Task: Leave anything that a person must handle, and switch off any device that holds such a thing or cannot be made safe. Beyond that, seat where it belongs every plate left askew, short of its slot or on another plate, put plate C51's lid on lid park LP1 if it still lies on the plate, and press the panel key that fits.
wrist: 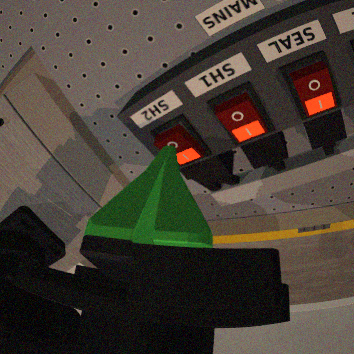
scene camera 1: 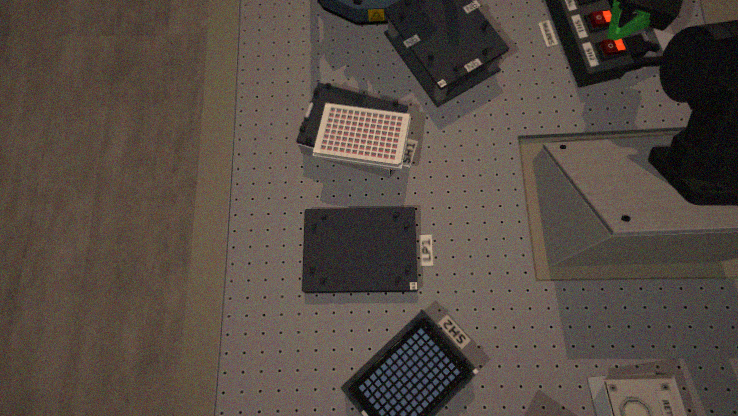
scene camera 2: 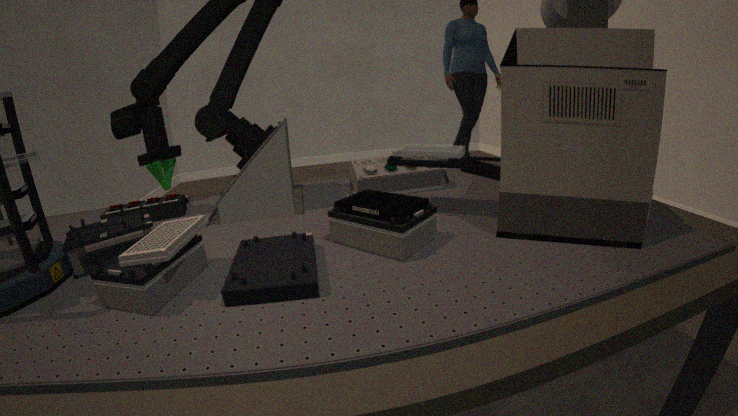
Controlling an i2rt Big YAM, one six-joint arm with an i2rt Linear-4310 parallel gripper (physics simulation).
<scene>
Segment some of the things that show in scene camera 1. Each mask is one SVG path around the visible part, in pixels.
A white plate with red wells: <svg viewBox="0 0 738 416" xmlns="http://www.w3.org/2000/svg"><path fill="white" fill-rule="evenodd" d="M325 103L313 150L313 158L402 170L411 121L410 114Z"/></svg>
A plate with blue wells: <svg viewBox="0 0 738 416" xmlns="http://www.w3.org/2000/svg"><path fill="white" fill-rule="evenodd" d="M424 318L417 322L348 388L369 416L427 416L471 372Z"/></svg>
</scene>
